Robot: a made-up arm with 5 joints. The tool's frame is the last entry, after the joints. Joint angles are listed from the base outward.
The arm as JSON. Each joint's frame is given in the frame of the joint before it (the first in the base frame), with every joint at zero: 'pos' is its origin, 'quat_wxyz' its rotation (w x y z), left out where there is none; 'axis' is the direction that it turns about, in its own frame. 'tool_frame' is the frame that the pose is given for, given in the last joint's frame.
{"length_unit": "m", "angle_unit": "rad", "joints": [
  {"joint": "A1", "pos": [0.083, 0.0, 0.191], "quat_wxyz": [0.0, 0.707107, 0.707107, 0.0], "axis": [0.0, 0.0, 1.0]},
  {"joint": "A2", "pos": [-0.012, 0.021, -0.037], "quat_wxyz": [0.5, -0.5, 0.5, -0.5], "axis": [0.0, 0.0, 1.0]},
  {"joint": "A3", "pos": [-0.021, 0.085, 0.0], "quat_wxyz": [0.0, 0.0, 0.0, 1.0], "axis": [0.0, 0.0, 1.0]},
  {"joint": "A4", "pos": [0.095, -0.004, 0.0], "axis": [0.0, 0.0, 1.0]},
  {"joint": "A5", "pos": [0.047, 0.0, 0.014], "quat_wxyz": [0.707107, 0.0, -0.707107, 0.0], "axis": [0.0, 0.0, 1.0]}
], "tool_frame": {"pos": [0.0, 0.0, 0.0], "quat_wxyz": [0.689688, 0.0, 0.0, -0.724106]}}
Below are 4 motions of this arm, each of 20 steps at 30 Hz.
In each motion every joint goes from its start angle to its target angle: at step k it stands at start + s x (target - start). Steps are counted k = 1, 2, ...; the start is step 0. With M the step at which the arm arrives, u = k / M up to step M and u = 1 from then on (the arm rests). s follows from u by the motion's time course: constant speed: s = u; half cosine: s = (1 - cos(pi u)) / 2; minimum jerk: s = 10 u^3 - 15 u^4 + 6 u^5.
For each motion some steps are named. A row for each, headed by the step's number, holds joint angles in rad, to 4 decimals.
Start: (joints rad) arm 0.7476 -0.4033 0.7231 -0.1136 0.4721
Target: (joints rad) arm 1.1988 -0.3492 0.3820 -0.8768 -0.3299
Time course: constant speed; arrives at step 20
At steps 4, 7, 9, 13, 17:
4: 0.8378 -0.3925 0.6549 -0.2662 0.3117
7: 0.9055 -0.3844 0.6037 -0.3807 0.1914
9: 0.9506 -0.3790 0.5696 -0.4570 0.1112
13: 1.0409 -0.3681 0.5014 -0.6097 -0.0492
17: 1.1311 -0.3573 0.4332 -0.7623 -0.2096

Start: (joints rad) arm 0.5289 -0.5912 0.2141 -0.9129 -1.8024
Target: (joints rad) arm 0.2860 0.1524 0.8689 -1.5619 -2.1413
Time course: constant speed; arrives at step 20
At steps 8, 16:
8: 0.4317 -0.2938 0.4760 -1.1725 -1.9380
16: 0.3346 0.0037 0.7379 -1.4321 -2.0735

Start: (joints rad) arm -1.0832 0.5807 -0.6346 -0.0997 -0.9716
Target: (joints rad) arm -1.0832 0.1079 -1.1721 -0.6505 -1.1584
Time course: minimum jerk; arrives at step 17
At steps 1, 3, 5, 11, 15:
1: -1.0832 0.5798 -0.6356 -0.1007 -0.9719
3: -1.0832 0.5611 -0.6569 -0.1225 -0.9793
5: -1.0832 0.5072 -0.7181 -0.1853 -1.0006
11: -1.0832 0.2213 -1.0432 -0.5184 -1.1136
15: -1.0832 0.1143 -1.1648 -0.6430 -1.1559

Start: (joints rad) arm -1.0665 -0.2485 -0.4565 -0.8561 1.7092
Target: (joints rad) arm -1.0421 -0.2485 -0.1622 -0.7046 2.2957
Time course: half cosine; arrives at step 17
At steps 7, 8, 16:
7: -1.0576 -0.2485 -0.3496 -0.8011 1.9222
8: -1.0554 -0.2485 -0.3229 -0.7873 1.9754
16: -1.0423 -0.2485 -0.1647 -0.7059 2.2907

